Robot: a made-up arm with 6 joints. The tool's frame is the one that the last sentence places.
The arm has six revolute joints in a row. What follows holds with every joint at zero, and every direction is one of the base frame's.
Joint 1 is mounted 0.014 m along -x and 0.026 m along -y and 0.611 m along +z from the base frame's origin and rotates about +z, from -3.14 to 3.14 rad.
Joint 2 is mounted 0.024 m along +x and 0.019 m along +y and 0.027 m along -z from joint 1 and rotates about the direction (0, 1, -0.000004), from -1.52 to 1.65 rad.
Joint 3 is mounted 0.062 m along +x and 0.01 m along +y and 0.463 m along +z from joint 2 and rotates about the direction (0, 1, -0.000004), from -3.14 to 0.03 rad.
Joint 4 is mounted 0.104 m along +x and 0.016 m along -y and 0.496 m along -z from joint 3 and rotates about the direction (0, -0.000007, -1), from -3.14 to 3.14 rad.
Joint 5 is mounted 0.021 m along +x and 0.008 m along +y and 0.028 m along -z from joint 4 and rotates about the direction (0, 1, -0.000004), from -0.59 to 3.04 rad.
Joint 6 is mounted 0.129 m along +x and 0.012 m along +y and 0.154 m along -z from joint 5 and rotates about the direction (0, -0.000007, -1), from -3.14 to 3.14 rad.
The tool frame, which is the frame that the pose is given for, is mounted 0.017 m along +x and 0.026 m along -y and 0.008 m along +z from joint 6; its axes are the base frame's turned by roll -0.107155, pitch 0.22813 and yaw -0.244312 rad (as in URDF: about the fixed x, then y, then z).
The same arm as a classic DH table. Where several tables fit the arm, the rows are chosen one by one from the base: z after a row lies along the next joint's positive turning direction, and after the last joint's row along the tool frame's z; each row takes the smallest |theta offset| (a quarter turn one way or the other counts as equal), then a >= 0, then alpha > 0; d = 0 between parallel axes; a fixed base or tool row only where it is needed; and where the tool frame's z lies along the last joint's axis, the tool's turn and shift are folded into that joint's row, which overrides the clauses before.
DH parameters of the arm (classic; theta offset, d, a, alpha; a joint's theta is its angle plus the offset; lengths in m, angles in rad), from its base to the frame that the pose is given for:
base (fixed): 1.0769 0.0000 -0.0295 0.0000
joint 1: -1.0769 0.5840 0.0240 -1.5708
joint 2: -1.4377 0.0000 0.4671 0.0000
joint 3: 1.4377 0.0130 0.1040 -1.5708
joint 4: 0.0000 0.5240 0.0210 1.5708
joint 5: 0.0000 0.0200 0.1290 -1.5708
joint 6: 1.3711 0.1908 0.0289 2.8899
tool (fixed): 1.1391 0.0462 0.0000 0.0000
Joint limits (rad, base to tool): -3.1400..3.1400 -1.5200..1.6500 -3.1400..0.0300 -3.1400..3.1400 -0.5900..3.0400 -3.1400..3.1400

